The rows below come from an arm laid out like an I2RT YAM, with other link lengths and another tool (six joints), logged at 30 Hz.
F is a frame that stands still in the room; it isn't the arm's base.
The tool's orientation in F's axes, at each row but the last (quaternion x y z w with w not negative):
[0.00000, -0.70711, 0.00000, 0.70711]
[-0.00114, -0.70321, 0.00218, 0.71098]
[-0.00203, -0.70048, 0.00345, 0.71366]
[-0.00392, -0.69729, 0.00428, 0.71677]
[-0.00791, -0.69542, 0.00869, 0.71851]
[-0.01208, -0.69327, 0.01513, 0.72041]
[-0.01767, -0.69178, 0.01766, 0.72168]
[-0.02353, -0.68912, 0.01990, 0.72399]
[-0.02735, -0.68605, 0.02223, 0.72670]
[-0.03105, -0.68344, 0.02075, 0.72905]
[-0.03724, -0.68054, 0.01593, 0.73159]
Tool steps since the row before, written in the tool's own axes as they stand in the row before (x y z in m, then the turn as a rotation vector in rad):
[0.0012, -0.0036, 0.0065, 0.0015, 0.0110, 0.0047]
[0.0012, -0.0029, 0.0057, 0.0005, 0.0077, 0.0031]
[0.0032, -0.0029, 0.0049, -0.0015, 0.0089, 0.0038]
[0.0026, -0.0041, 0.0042, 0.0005, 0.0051, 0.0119]
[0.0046, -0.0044, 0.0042, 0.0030, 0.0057, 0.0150]
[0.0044, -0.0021, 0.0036, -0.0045, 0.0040, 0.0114]
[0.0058, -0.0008, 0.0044, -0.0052, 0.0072, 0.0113]
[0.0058, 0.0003, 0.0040, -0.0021, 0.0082, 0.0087]
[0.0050, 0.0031, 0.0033, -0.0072, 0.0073, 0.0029]
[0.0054, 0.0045, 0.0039, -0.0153, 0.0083, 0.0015]
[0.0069, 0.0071, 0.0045, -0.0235, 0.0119, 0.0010]
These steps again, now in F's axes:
[-0.0065, -0.0036, 0.0012, -0.0047, 0.0110, 0.0015]
[-0.0057, -0.0029, 0.0013, -0.0031, 0.0077, 0.0005]
[-0.0048, -0.0029, 0.0033, -0.0038, 0.0089, -0.0015]
[-0.0041, -0.0041, 0.0028, -0.0119, 0.0051, 0.0008]
[-0.0040, -0.0043, 0.0048, -0.0149, 0.0058, 0.0034]
[-0.0034, -0.0019, 0.0046, -0.0116, 0.0038, -0.0042]
[-0.0042, -0.0005, 0.0060, -0.0115, 0.0069, -0.0051]
[-0.0037, 0.0007, 0.0060, -0.0088, 0.0081, -0.0022]
[-0.0030, 0.0035, 0.0050, -0.0033, 0.0068, -0.0075]
[-0.0035, 0.0049, 0.0053, -0.0024, 0.0072, -0.0157]
[-0.0038, 0.0077, 0.0066, -0.0024, 0.0102, -0.0242]

